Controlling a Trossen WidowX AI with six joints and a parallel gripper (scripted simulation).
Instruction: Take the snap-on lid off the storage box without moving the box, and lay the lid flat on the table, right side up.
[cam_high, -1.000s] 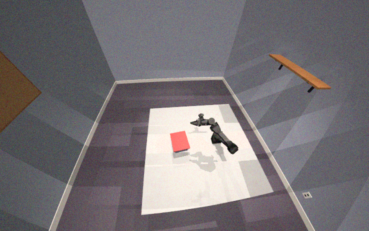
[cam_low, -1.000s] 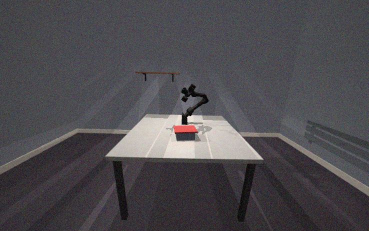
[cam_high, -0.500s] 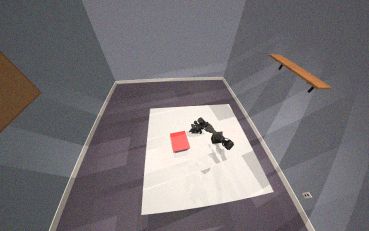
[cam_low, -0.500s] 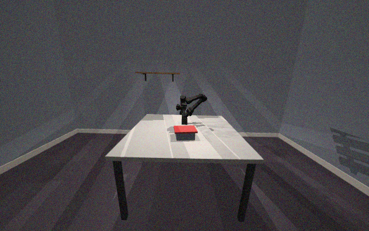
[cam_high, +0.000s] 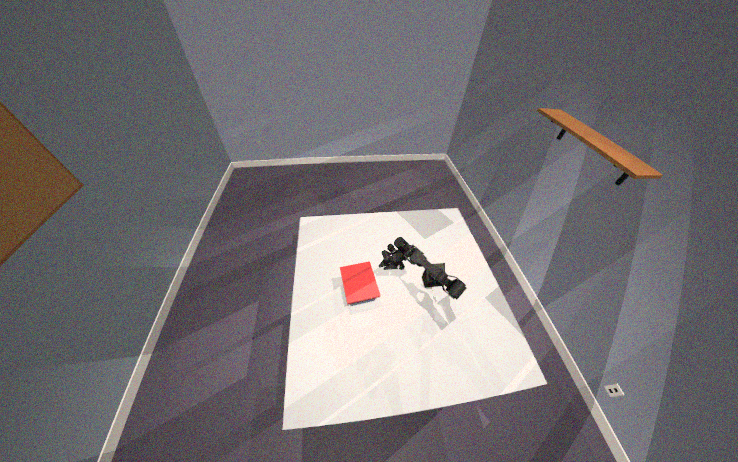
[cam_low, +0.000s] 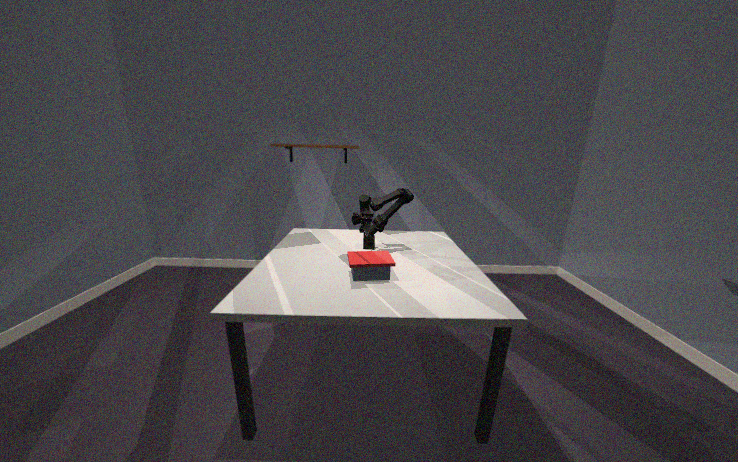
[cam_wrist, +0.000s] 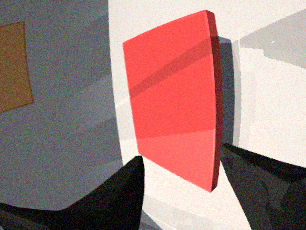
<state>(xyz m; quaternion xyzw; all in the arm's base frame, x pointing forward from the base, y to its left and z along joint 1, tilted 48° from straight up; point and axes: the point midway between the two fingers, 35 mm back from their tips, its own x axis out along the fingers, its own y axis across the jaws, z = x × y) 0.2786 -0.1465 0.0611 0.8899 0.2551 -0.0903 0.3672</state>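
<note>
My gripper tip is 120 mm short of the red lid and 100 mm above it. Round my gripper tip: storage box (120 mm ahead, 140 mm below).
</note>
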